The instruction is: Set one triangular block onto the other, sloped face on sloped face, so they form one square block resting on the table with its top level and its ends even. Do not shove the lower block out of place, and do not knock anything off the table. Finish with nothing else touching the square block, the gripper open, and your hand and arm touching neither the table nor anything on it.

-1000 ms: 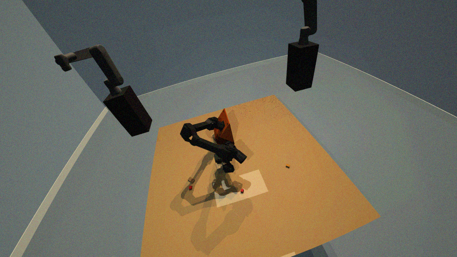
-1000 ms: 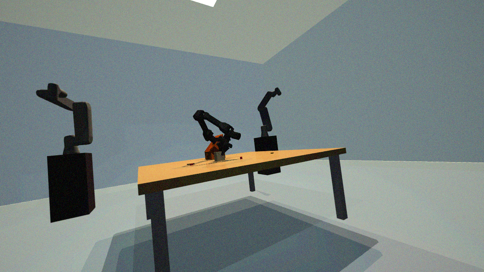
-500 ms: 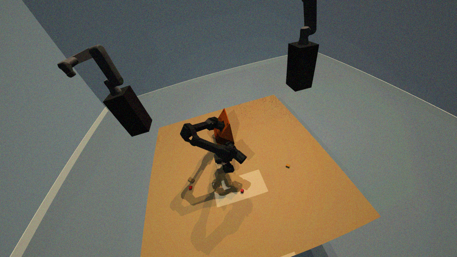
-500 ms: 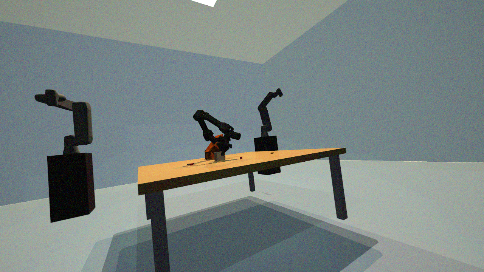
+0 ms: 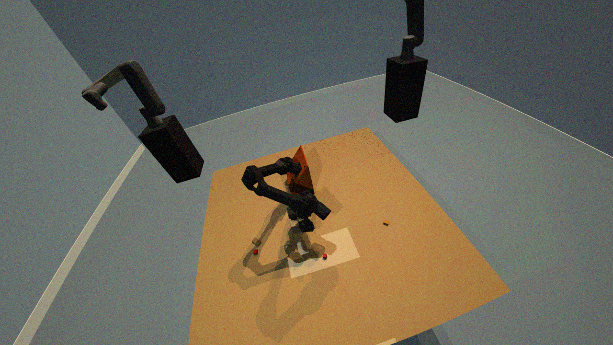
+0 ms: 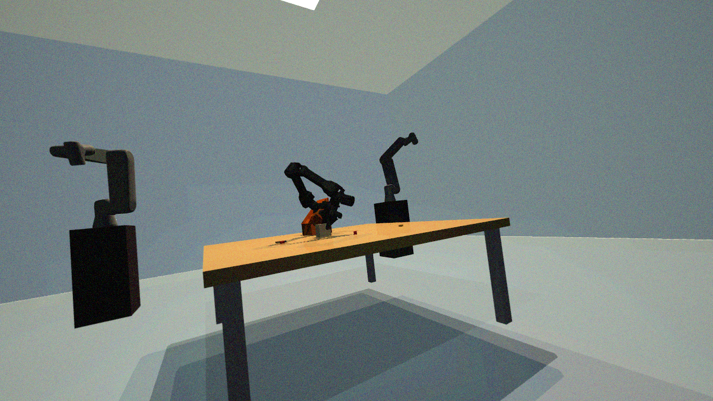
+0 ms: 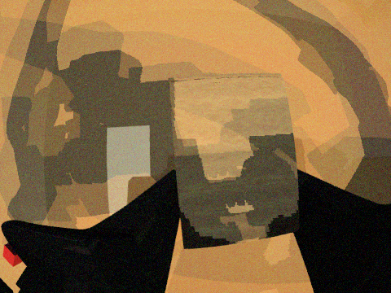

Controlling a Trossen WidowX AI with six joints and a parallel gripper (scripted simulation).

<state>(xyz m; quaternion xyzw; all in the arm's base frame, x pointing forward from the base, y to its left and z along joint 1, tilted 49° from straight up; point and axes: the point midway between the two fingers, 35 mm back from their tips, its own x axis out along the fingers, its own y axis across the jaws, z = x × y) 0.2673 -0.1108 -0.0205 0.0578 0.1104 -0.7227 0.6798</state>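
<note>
My gripper tip is now 1 cm to the right of the triangular block and 1 cm below it. Round my gripper tip: brown block: 24 cm to the right, 4 cm below, 1 cm ahead; then orange cube: 42 cm to the left, 12 cm ahead, 4 cm below.
</note>
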